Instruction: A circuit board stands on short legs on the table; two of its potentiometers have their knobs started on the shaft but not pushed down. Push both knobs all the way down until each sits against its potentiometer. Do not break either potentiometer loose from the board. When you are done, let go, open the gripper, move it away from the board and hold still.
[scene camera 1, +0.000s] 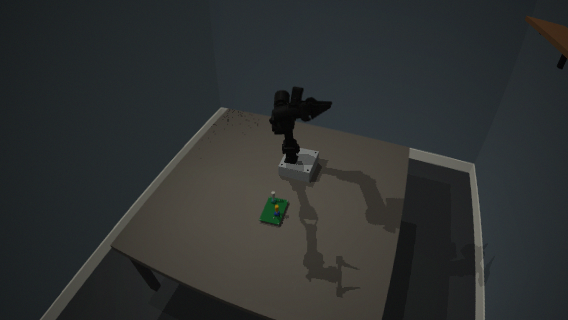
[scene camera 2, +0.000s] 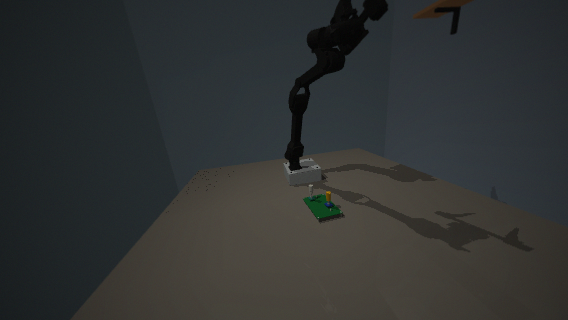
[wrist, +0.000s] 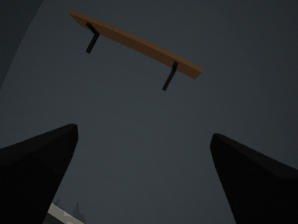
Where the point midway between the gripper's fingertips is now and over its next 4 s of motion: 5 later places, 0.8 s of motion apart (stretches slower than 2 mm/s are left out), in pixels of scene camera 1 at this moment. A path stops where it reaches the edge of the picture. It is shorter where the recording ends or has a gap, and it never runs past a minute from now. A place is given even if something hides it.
The gripper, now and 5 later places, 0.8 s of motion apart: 331, 104; 323, 123; 303, 165; 283, 199; 274, 197; 273, 188
